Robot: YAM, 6 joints.
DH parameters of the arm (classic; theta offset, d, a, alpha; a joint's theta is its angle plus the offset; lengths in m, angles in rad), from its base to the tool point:
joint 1: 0 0.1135 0.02 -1.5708
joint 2: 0 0 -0.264 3.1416
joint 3: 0.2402 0 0.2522 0
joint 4: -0.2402 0 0.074 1.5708
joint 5: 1.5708 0 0 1.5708
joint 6: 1.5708 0.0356 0 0
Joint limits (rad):
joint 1: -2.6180..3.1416
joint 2: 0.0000..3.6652
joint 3: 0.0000..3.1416
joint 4: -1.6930..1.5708
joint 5: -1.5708..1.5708
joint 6: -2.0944..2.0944
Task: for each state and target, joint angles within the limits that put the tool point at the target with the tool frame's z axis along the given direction. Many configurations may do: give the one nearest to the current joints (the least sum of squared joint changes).
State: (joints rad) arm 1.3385 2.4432 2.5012 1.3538 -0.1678 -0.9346
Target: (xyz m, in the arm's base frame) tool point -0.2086 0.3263 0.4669 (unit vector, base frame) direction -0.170 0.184 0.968
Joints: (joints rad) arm 2.1355 1.9108 1.6641 1.5683 -0.0452 -0.9346
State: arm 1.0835 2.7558 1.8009 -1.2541 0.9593 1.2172
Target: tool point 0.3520 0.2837 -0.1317 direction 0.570 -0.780 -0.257
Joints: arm 0.7540 3.2125 2.3348 -1.1248 1.2838 1.2172
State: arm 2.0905 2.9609 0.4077 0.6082 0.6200 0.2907
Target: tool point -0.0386 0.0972 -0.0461 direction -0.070 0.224 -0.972
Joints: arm 1.9553 2.6038 0.0649 1.2042 0.0191 0.2907
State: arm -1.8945 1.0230 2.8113 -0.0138 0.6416 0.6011
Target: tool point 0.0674 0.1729 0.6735 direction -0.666 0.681 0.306
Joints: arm -2.1205 1.3915 3.1405 0.4719 1.1764 0.6011
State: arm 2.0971 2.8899 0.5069 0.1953 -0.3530 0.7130
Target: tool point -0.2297 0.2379 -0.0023 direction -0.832 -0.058 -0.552
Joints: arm 2.2658 2.2766 0.7558 0.6742 -0.7424 0.7130
